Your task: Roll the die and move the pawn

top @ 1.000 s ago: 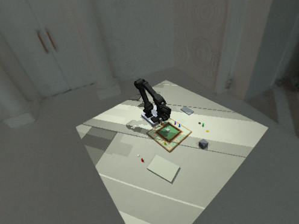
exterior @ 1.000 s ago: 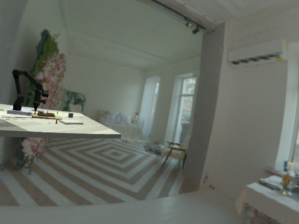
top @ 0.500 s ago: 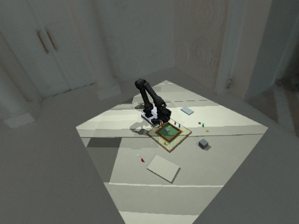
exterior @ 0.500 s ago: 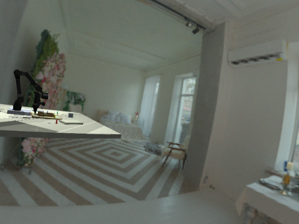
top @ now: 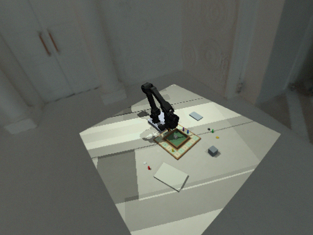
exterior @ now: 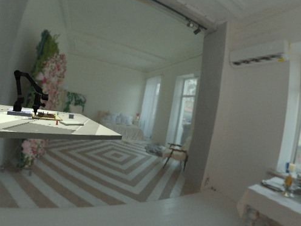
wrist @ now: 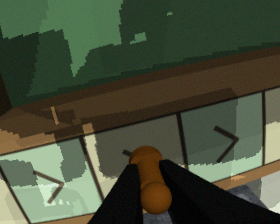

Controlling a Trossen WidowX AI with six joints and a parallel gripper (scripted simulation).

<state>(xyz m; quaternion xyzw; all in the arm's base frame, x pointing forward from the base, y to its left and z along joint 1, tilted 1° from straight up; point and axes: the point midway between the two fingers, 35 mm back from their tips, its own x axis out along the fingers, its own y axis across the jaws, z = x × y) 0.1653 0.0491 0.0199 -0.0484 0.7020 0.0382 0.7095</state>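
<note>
The yellow pawn is 210 mm ahead of my gripper tip, 80 mm to the right of it and 10 mm above it. Round my gripper tip: green tray 110 mm ahead, 10 mm to the left, 10 mm below; white die 100 mm ahead, 10 mm to the left, 10 mm above; orange pawn 10 mm above.
</note>
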